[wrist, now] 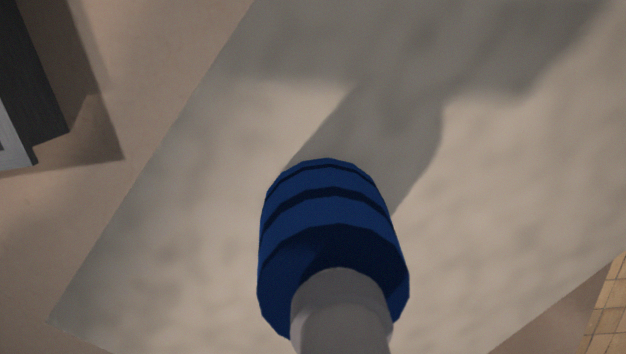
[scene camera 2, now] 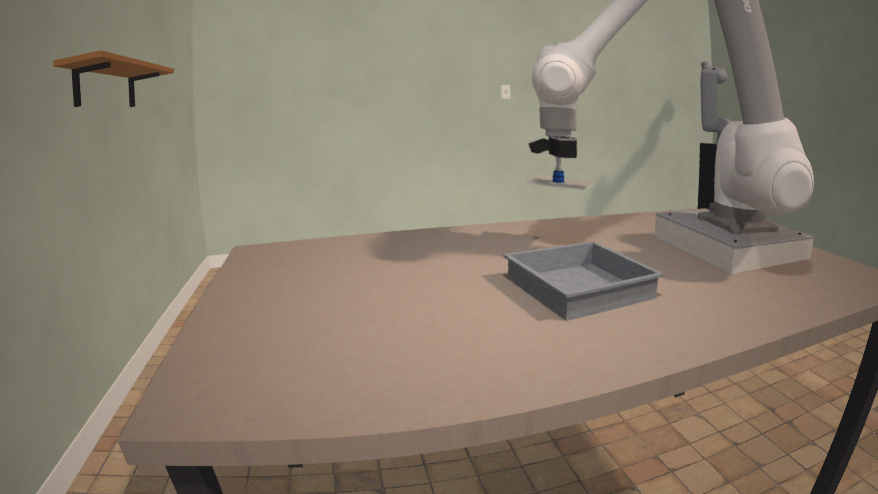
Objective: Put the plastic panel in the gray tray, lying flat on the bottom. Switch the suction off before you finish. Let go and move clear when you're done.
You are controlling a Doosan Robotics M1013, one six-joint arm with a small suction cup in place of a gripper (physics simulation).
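Places are measured from the arm's base along level axes (x left, y back, z up), in centimetres.
Pixels of known places: hand, tool point: (wrist: 322, 196) (scene camera 2: 558, 186); arm's base, link origin: (scene camera 2: 737, 224).
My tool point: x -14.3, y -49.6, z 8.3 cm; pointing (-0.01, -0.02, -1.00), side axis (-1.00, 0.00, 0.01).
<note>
Ahead of a thing's pixels: the offset from my tool point to its top centre. "*": to the spot under its first point. Level surfaces: height alone.
The plastic panel {dx -1.4, dy +0.9, dz +1.2 cm} (scene camera 2: 575, 183) (wrist: 200, 240), thin, flat and pale, hangs from my blue suction cup (scene camera 2: 558, 177) (wrist: 325, 175), well above the table's back part in the scene view. The cup sits on the panel's upper face and the panel is close to level, with a slight tilt. The gray tray {dx +29.6, dy -5.3, dz -9.8 cm} (scene camera 2: 574, 297) stands on the table, lower than the panel and nearer the camera. Its bare inner bottom shows in the scene view. In the wrist view a corner of the gray tray {* dx +16.1, dy +3.0, dz -9.8 cm} (wrist: 17, 159) shows at the left edge, beyond the panel's edge. The panel hides the cup's lip.
The table {dz -14.8 cm} (scene camera 2: 343, 344) carries the tray and the robot's pale base block (scene camera 2: 761, 254) at the back right. A small wooden wall shelf (scene camera 2: 116, 63) hangs at the far left, away from the arm. The tiled floor (wrist: 607, 310) shows past the table edge in the wrist view.
</note>
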